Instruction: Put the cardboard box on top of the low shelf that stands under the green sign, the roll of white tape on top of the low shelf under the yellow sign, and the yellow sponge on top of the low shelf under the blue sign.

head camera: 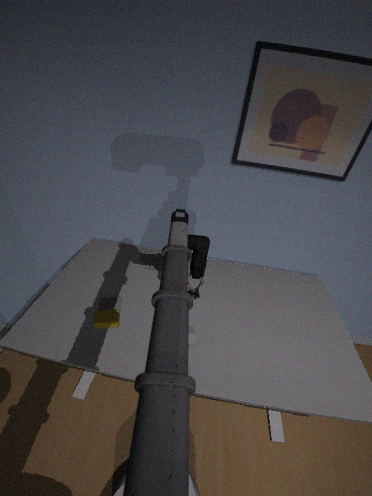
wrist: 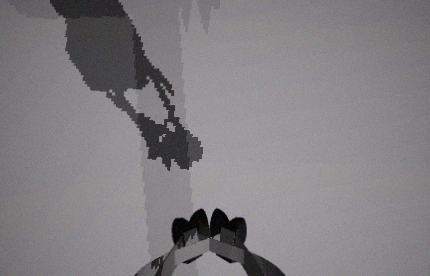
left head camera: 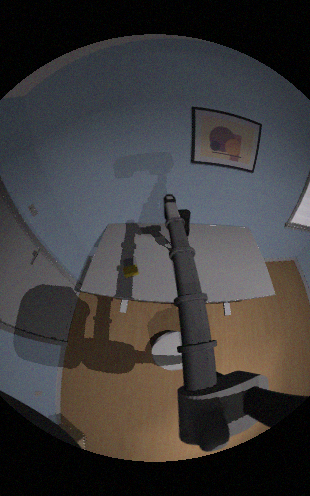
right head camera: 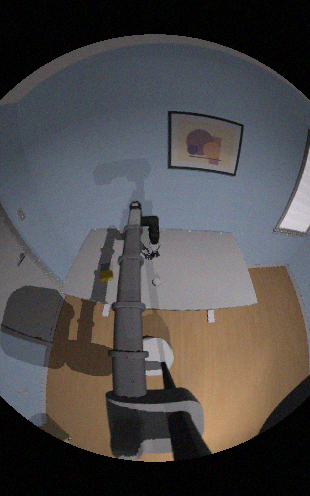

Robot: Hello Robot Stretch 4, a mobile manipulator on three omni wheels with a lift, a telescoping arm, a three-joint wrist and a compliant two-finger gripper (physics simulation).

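Places are measured from the robot's base along level axes (x back, y left, z down), in metres.
Pixels of known places: gripper, fingertip midpoint: (wrist: 209,225) (right head camera: 154,256); robot's base, origin of the base link: (left head camera: 172,349) (right head camera: 152,355).
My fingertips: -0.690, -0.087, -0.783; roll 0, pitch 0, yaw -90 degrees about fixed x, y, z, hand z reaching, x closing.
Observation:
For each thing: its top centre in the pictures, then the offset to it from my fingertips, as dx, dy, dz. Level surfaces: height alone.
- tape, middle of its top: (head camera: 190,339) (right head camera: 156,281) +0.163, +0.001, +0.067
- white table, its level: dz +0.091
- yellow sponge, middle of its top: (head camera: 106,316) (left head camera: 129,269) (right head camera: 104,273) +0.099, +0.370, +0.046
- Wooden floor, its level: dz +0.811
The white roll of tape (head camera: 192,336) (right head camera: 156,282) lies on the white table (head camera: 280,340) (left head camera: 235,265) (right head camera: 210,270), partly hidden by the arm in the head view. Its pale edge (wrist: 210,271) shows at the bottom of the wrist view. My gripper (head camera: 194,294) (right head camera: 151,255) (wrist: 209,225) points down over the table, its fingertips together with nothing between them. The roll is apart from the fingertips, nearer the table's front edge. The yellow sponge (head camera: 106,318) (left head camera: 131,270) (right head camera: 106,275) lies on the table left of the arm. The cardboard box, low shelves and signs do not show.
My long arm (head camera: 167,340) (left head camera: 191,300) (right head camera: 130,290) reaches across the table towards the blue wall. A framed picture (head camera: 305,112) (left head camera: 226,140) (right head camera: 206,143) hangs at the right. A door (left head camera: 17,280) stands at the left. Wooden floor (left head camera: 115,415) lies before the table.

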